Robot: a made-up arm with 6 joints. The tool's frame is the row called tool. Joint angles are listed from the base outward.
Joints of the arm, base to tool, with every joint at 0 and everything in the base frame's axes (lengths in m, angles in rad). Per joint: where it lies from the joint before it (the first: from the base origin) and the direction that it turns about. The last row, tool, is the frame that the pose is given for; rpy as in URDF.
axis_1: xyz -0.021 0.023 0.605 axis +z
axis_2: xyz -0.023 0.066 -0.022 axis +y
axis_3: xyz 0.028 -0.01 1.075 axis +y
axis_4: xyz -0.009 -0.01 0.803 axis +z
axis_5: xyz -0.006 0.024 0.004 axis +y
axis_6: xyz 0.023 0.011 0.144 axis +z
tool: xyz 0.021 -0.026 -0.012 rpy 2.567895 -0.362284 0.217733
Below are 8 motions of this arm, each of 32 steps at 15 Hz.
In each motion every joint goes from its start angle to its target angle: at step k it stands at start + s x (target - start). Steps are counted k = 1, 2, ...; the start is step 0. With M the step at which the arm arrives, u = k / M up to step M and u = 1 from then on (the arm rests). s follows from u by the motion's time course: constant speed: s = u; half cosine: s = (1 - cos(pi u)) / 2; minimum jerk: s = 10 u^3 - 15 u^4 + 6 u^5.
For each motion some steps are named. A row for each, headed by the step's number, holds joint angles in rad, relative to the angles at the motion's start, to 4 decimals.
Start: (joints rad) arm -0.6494 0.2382 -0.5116 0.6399 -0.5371 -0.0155
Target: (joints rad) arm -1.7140 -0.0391 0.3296 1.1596 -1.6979 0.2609
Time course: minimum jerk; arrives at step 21
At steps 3, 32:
3: -0.0248 -0.0065 0.0196 0.0121 -0.0270 0.0064
32: -1.0646 -0.2773 0.8412 0.5197 -1.1608 0.2764

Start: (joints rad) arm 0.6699 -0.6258 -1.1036 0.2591 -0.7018 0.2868
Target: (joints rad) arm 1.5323 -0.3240 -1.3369 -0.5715 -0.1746 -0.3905
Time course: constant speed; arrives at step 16
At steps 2, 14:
2: 0.1078 0.0377 -0.0292 -0.1038 0.0659 -0.0847
14: 0.7546 0.2641 -0.2041 -0.7268 0.4613 -0.5926

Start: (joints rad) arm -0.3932 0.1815 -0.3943 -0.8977 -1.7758 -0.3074
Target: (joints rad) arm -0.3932 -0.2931 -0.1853 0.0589 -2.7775 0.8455
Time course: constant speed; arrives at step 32
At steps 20, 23, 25, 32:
20: 0.0000 -0.2966 0.1306 0.5979 -0.6261 0.7206
23: 0.0000 -0.3411 0.1502 0.6876 -0.7200 0.8286
25: 0.0000 -0.3708 0.1633 0.7473 -0.7826 0.9007
32: 0.0000 -0.4746 0.2090 0.9566 -1.0017 1.1529

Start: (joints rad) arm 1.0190 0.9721 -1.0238 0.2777 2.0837 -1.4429
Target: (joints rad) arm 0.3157 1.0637 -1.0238 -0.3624 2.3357 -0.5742
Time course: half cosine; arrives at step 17
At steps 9, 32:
9: -0.3841 0.0500 0.0000 -0.3496 0.1376 0.4744
32: -0.7033 0.0916 0.0000 -0.6401 0.2520 0.8687

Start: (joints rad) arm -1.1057 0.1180 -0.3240 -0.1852 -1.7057 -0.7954
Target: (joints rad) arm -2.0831 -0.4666 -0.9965 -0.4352 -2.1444 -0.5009
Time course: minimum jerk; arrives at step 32
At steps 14, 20, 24, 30, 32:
14: -0.3753 -0.2245 -0.2583 -0.0960 -0.1685 0.1131
20: -0.7084 -0.4237 -0.4874 -0.1812 -0.3180 0.2135
24: -0.8762 -0.5241 -0.6029 -0.2241 -0.3933 0.2640
30: -0.9752 -0.5833 -0.6710 -0.2494 -0.4377 0.2938
32: -0.9774 -0.5846 -0.6725 -0.2500 -0.4387 0.2945

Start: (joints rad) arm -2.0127 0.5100 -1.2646 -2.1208 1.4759 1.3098
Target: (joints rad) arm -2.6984 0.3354 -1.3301 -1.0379 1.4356 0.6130
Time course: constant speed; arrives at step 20
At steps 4, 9, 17, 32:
4: -0.1371 -0.0349 -0.0131 0.2166 -0.0081 -0.1394
9: -0.3086 -0.0786 -0.0295 0.4873 -0.0181 -0.3136
17: -0.5828 -0.1484 -0.0557 0.9205 -0.0343 -0.5923
32: -0.6857 -0.1746 -0.0655 1.0829 -0.0403 -0.6968

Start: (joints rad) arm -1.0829 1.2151 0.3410 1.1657 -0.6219 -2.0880
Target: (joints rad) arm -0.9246 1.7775 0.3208 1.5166 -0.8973 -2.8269
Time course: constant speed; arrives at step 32
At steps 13, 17, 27, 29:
13: 0.0643 0.2285 -0.0082 0.1426 -0.1119 -0.3002
17: 0.0841 0.2988 -0.0107 0.1864 -0.1463 -0.3925
27: 0.1336 0.4745 -0.0170 0.2961 -0.2324 -0.6234
29: 0.1435 0.5097 -0.0183 0.3180 -0.2496 -0.6696

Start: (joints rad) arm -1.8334 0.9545 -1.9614 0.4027 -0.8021 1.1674
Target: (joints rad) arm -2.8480 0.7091 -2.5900 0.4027 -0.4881 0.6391
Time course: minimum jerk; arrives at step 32
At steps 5, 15, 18, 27, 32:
5: -0.0302 -0.0073 -0.0187 0.0000 0.0093 -0.0157
15: -0.4480 -0.1084 -0.2776 0.0000 0.1386 -0.2333
18: -0.6250 -0.1512 -0.3872 0.0000 0.1934 -0.3254
27: -0.9844 -0.2381 -0.6099 0.0000 0.3047 -0.5126
32: -1.0146 -0.2454 -0.6286 0.0000 0.3140 -0.5283

